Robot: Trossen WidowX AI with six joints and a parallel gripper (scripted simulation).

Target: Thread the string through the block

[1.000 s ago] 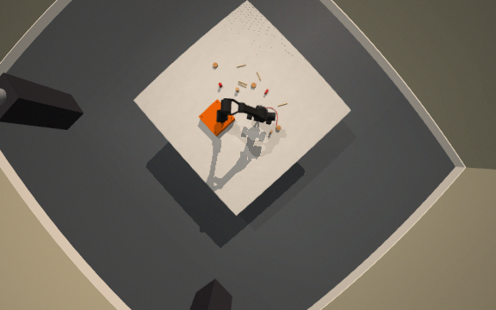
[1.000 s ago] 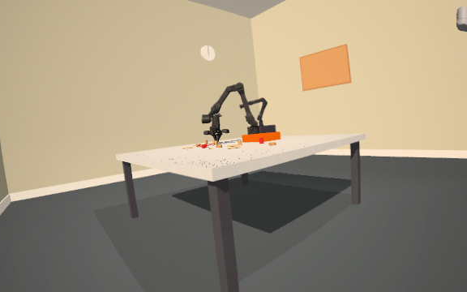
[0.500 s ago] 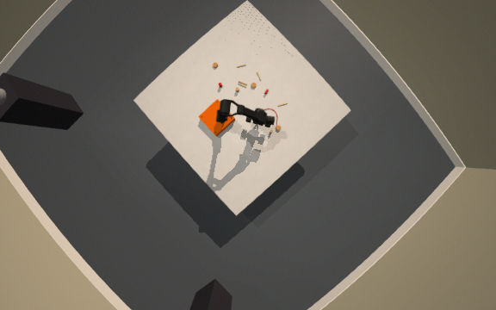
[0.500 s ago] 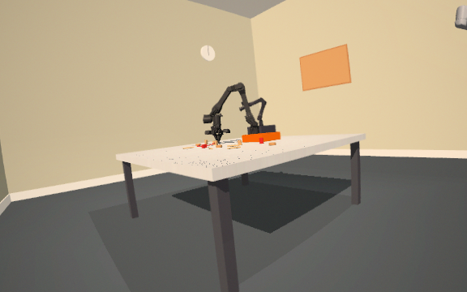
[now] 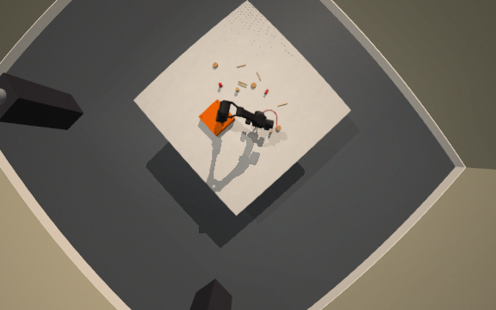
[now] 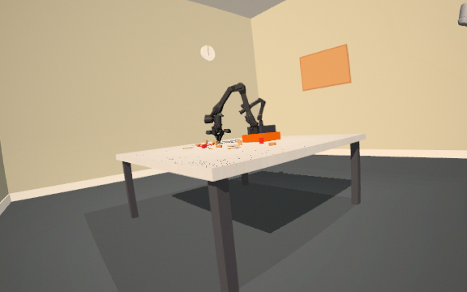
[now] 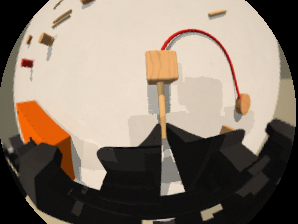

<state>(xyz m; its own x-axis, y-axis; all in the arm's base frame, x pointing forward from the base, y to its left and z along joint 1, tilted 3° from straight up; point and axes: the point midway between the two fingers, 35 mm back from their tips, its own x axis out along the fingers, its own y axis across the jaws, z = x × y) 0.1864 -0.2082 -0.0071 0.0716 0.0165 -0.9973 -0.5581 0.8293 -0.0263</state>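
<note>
Now: the wooden block 60 mm ahead of my gripper tip, 40 mm to the left of it and 10 mm above it. The rest, counted from my gripper tip: round wooden button 110 mm ahead, 130 mm to the right; then red cube 220 mm ahead, 160 mm to the left; then thin wooden stick 30 mm ahead, 20 mm to the left, 10 mm above.
</note>
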